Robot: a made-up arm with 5 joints.
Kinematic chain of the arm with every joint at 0, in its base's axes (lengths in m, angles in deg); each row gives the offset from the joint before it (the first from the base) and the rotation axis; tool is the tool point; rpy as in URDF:
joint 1: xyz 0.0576 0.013 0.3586 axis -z
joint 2: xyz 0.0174 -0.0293 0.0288 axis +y
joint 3: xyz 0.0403 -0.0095 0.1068 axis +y
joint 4: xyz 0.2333 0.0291 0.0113 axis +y
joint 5: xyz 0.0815 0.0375 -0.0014 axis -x
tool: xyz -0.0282 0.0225 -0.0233 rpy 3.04 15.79 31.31
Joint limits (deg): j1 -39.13..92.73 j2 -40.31..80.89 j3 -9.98..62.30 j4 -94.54..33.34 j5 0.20..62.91
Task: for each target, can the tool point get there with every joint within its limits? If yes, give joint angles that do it. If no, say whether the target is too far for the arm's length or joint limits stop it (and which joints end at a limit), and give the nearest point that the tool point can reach.
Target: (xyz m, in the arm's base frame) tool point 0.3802 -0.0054 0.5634
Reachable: yes | joints 7.58 -12.83 5.16 -43.66 50.09
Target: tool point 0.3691 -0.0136 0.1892
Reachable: yes | joints 9.26 53.05 3.80 -48.32 51.03
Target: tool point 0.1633 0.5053 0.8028
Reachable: no: too far | nearest point 0.2319 0.2195 0.6621 | short by 0.326 m
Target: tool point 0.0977 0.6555 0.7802
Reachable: no: too far | nearest point 0.2489 0.2334 0.6405 | short by 0.470 m
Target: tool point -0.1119 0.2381 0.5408
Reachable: no: joint limits stop it (at a limit: joint 1, joint 2, joint 4, joint 5) | nearest point 0.1249 0.1325 0.7111 | short by 0.310 m
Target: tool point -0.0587 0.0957 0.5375
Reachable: no: joint limits stop it (at a limit: joint 1, joint 2, joint 3, joint 4, joint 5) | nearest point 0.0958 0.1088 0.7326 | short by 0.249 m
